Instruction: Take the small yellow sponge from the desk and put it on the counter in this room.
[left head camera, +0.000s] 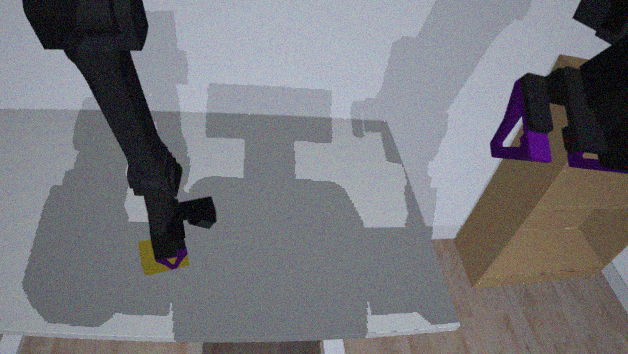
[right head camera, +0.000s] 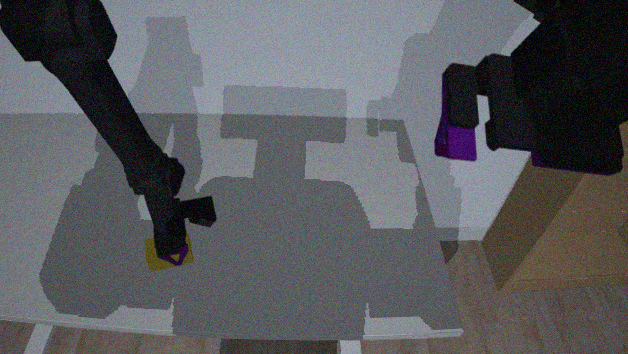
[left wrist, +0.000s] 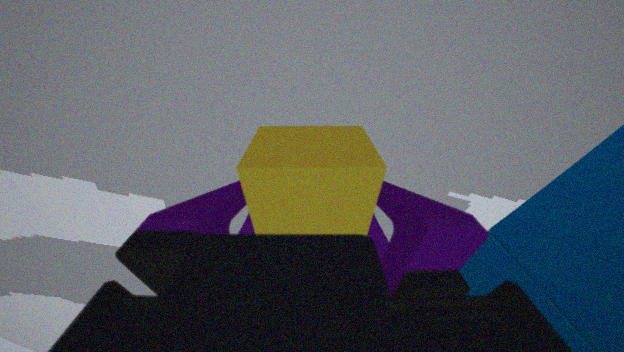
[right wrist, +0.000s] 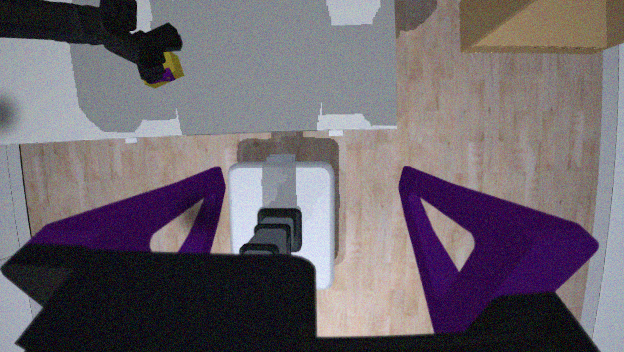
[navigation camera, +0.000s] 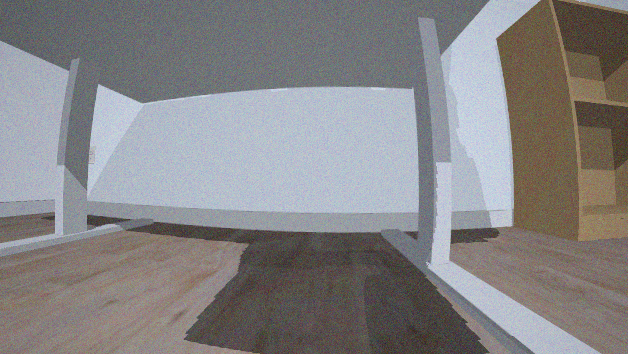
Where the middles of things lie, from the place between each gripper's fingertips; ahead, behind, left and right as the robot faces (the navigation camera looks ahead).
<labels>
The small yellow sponge (left wrist: 296, 179) lies 260 mm ahead of my right hand, 460 mm to the left of it and 540 mm below it.
My left gripper is now 1 cm to the right of the small yellow sponge and 2 cm below it.
</labels>
